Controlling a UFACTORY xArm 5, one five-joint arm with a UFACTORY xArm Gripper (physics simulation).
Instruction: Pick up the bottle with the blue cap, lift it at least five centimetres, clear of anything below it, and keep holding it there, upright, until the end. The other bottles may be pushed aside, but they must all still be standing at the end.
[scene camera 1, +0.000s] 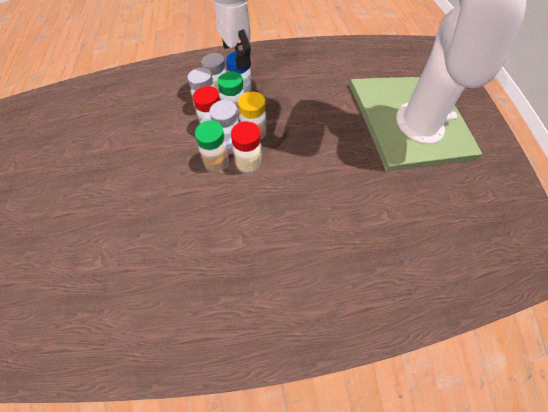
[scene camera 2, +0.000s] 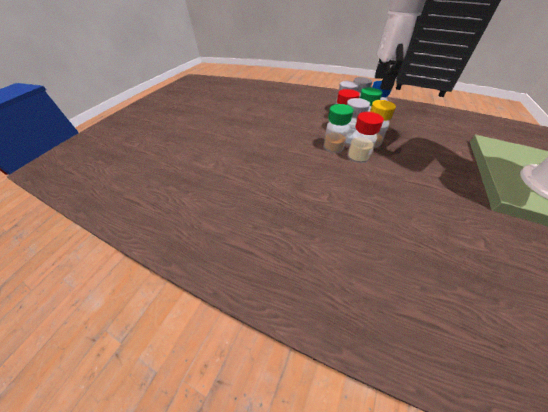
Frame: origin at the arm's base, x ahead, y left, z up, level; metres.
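Where they show: gripper, fingertip midpoint: (scene camera 1: 236, 57) (scene camera 2: 382, 83); arm's base, origin of the base link: (scene camera 1: 420, 124).
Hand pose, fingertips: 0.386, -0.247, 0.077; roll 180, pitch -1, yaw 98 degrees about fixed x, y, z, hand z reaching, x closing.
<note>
Things, the pixels of their top centre, and the offset from my fingertips, as dx, dy, dz.
- grey-capped bottle, middle of its top: (scene camera 1: 212, 59) (scene camera 2: 363, 80) +0.056, -0.007, +0.002
- green-capped bottle, middle of its top: (scene camera 1: 230, 79) (scene camera 2: 371, 91) +0.031, +0.076, +0.002
The bottle with the blue cap (scene camera 1: 231, 63) (scene camera 2: 378, 90) stands upright at the back right of a tight group of bottles. My gripper (scene camera 1: 239, 59) (scene camera 2: 385, 83) is open, with its fingers down at the blue cap. One black finger covers part of the cap in both views; the other finger is mostly hidden, so I cannot tell whether the cap lies between them. Next to it stand a grey-capped bottle (scene camera 1: 213, 63) (scene camera 2: 362, 83) on the left and a green-capped bottle (scene camera 1: 230, 84) (scene camera 2: 371, 95) in front. Both are upright.
More upright bottles stand in front, including a yellow-capped one (scene camera 1: 252, 105) (scene camera 2: 383, 109) and a red-capped one (scene camera 1: 246, 136) (scene camera 2: 369, 123). The arm's base is on a green board (scene camera 1: 372, 120) (scene camera 2: 487, 175) at the right. The table's back edge lies behind the group.
</note>
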